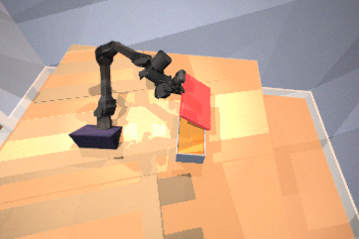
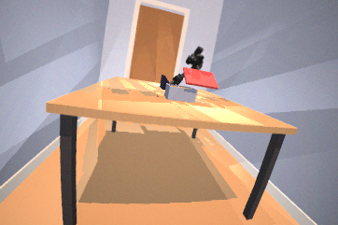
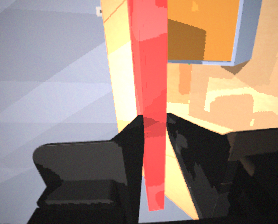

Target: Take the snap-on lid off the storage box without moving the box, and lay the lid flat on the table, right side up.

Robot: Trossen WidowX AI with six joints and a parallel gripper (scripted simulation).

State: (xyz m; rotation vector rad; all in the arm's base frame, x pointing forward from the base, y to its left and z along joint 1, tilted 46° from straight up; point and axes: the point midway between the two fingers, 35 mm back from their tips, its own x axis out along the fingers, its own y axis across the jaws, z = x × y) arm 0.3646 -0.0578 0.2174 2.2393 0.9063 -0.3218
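My gripper tip is now 7 cm short of the lid and 5 cm above it. Also, from my gripper tip: storage box (18 cm below, 13 cm to the right, 6 cm ahead).
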